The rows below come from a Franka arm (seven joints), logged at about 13 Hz.
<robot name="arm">
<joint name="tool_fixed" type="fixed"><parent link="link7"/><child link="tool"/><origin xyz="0 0 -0.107" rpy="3.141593 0 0"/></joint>
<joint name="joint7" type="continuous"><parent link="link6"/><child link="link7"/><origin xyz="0.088 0 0" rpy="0 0 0"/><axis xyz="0 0 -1"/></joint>
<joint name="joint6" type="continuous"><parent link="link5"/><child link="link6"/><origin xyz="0 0 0" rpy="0 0 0"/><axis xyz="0 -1 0"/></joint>
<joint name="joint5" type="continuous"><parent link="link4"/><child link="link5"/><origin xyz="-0.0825 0 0.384" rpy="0 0 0"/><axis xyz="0 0 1"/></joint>
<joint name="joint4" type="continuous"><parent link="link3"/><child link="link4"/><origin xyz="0.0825 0 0" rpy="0 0 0"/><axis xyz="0 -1 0"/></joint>
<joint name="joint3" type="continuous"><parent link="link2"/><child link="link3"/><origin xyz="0 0 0.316" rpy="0 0 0"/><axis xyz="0 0 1"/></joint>
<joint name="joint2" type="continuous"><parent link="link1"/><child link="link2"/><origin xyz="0 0 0" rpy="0 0 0"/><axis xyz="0 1 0"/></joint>
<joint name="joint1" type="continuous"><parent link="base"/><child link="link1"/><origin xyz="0 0 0.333" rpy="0 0 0"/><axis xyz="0 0 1"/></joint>
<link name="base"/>
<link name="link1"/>
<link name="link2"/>
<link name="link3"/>
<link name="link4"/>
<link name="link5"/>
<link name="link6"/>
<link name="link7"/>
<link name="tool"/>
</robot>
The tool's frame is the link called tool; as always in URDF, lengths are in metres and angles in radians. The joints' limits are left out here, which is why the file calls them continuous.
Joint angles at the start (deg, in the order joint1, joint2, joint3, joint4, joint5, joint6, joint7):
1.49, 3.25, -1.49, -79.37, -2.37, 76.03, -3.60
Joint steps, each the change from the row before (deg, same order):
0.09, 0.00, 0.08, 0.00, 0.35, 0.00, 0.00
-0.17, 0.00, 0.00, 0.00, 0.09, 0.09, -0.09
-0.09, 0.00, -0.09, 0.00, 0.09, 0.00, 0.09
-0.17, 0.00, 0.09, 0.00, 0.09, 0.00, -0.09
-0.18, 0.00, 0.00, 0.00, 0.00, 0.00, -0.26
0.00, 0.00, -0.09, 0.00, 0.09, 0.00, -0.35
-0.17, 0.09, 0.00, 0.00, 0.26, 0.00, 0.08
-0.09, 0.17, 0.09, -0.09, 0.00, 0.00, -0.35
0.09, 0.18, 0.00, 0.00, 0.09, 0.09, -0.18
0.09, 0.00, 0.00, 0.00, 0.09, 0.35, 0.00
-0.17, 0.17, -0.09, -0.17, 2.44, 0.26, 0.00
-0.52, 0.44, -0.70, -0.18, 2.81, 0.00, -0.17
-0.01, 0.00, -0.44, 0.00, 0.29, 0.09, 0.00
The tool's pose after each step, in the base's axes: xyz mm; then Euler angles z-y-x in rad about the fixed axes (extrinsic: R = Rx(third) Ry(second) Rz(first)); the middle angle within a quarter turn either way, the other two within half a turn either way. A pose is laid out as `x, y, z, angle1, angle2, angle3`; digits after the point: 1 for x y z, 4 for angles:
545.6, -2.3, 658.7, -0.0613, -0.1150, 3.1054
545.8, -3.7, 658.8, -0.0601, -0.1135, 3.1073
545.8, -5.2, 658.8, -0.0556, -0.1136, 3.1091
545.8, -5.8, 658.8, -0.0559, -0.1136, 3.1109
545.8, -7.5, 658.8, -0.0573, -0.1137, 3.1112
545.8, -8.2, 658.7, -0.0620, -0.1137, 3.1129
546.3, -9.2, 657.9, -0.0583, -0.1153, 3.1176
547.2, -9.2, 655.6, -0.0645, -0.1199, 3.1177
548.4, -8.2, 653.9, -0.0695, -0.1214, 3.1189
549.2, -7.1, 654.4, -0.0713, -0.1152, 3.1202
550.7, -4.3, 651.8, -0.0717, -0.1161, -3.1209
553.1, -9.6, 646.4, -0.0581, -0.1251, -3.0710
553.2, -13.2, 646.6, -0.0508, -0.1228, -3.0657

